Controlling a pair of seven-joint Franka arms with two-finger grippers.
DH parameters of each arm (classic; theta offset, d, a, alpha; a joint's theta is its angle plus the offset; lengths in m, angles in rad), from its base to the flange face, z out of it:
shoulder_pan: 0 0.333 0 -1.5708
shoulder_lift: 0 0 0 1.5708
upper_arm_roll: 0 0.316 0.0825 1.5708
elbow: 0 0 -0.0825 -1.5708
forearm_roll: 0 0.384 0 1.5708
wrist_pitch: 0 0 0.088 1.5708
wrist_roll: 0 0.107 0 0
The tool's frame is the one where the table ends.
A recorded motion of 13 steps. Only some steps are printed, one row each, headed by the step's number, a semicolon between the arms.
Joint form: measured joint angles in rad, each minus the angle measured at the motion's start. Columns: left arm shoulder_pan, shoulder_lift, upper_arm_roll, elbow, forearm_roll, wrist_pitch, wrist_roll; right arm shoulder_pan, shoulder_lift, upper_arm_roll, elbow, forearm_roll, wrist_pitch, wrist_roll.
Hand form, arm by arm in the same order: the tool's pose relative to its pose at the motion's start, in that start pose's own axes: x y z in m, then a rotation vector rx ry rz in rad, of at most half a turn. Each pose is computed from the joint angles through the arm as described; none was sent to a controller.
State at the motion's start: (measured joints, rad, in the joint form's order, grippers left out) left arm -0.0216 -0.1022 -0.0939 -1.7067 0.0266 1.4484 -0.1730; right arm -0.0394 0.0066 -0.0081 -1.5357 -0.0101 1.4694 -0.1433
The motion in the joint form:
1: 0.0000 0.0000 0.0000 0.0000 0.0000 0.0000 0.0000; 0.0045 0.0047 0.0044 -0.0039 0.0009 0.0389 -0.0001
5: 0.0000 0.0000 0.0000 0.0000 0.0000 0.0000 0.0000; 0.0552 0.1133 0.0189 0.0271 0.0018 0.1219 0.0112
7: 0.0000 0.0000 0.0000 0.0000 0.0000 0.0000 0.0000; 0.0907 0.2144 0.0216 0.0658 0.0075 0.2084 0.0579
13: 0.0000 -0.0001 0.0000 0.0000 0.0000 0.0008 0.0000; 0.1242 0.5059 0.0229 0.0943 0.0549 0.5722 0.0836
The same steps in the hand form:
1: 0.0000 0.0000 0.0000 0.0000 0.0000 0.0000; 0.0064 -0.0042 0.0007 -0.0040 0.0301 -0.0091
5: 0.0000 0.0000 0.0000 0.0000 0.0000 0.0000; 0.0529 -0.0370 0.0381 -0.0059 0.0358 -0.0637
7: 0.0000 0.0000 0.0000 0.0000 0.0000 0.0000; 0.0923 -0.0586 0.0712 -0.0012 0.0605 -0.0551
13: 0.0000 0.0000 -0.0001 -0.0001 0.0009 0.0000; 0.1868 -0.0825 0.2135 0.0436 0.1626 -0.0450

